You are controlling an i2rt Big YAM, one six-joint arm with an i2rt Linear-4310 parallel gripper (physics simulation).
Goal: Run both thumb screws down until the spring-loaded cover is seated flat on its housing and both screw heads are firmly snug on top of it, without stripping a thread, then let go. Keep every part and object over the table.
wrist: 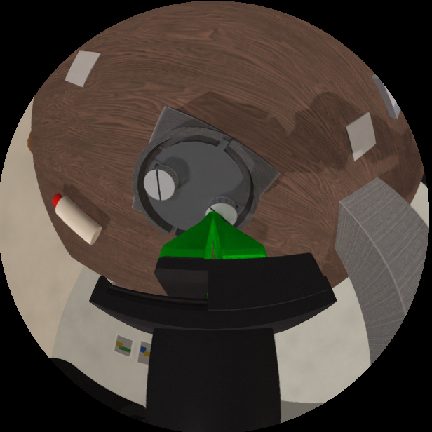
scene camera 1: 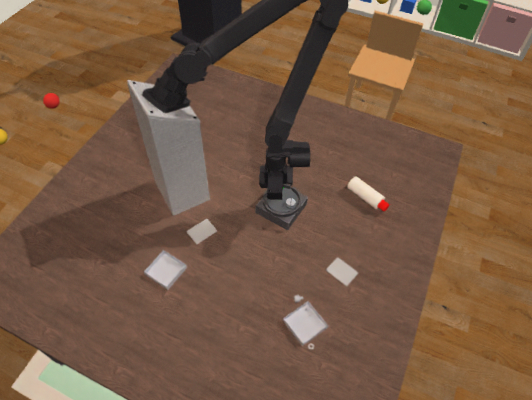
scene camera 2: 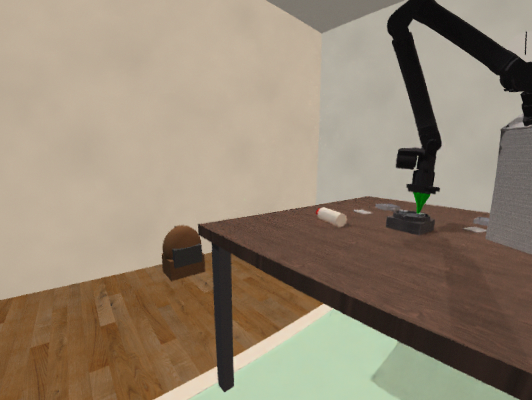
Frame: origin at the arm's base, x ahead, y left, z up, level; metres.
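Seen in the pictures: gripper, between the fingertips: point(scene camera 2: 418, 213); arm's base, origin of its link: point(scene camera 1: 166, 100).
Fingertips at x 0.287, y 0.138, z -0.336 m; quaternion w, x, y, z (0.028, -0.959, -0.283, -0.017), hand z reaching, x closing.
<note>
Pixels of each thing's top centre, then the offset from my fingertips to it.
- dark square housing, centre of its top: point(scene camera 1: 282, 198) point(scene camera 2: 411, 213) dx +0.026, dy -0.003, dz -0.007 m
- slotted thumb screw, centre of its top: point(scene camera 1: 290, 201) dx +0.058, dy -0.001, dz -0.001 m
- white bottle with a red cap, centre of its top: point(scene camera 1: 370, 190) point(scene camera 2: 329, 209) dx +0.241, dy +0.205, dz -0.013 m
The dark square housing point(scene camera 1: 286, 220) point(scene camera 2: 410, 225) point(wrist: 172, 120) stands on the table. The round grey cover point(wrist: 210, 162) lies inside its raised ring; whether it is seated flat cannot be told. One slotted thumb screw point(wrist: 159, 185) point(scene camera 1: 290, 202) stands on the side toward the white bottle, its knurled side showing and a shadow beside it. The other thumb screw point(wrist: 229, 214) is at the ring's near edge in the wrist view, its head partly hidden by green fingertips. My gripper point(wrist: 212, 216) point(scene camera 2: 419, 213) is shut with its tips together at or just above that head, nothing between them.
A white bottle with a red cap point(scene camera 1: 366, 193) point(scene camera 2: 331, 217) point(wrist: 79, 220) lies beside the housing. The grey pedestal point(scene camera 1: 180, 160) point(scene camera 2: 515, 185) point(wrist: 380, 240) stands on the other side. Two clear trays point(scene camera 1: 165, 270) point(scene camera 1: 305, 324), two pale cards point(scene camera 1: 202, 231) point(scene camera 1: 342, 271) and small white bits lie farther off.
</note>
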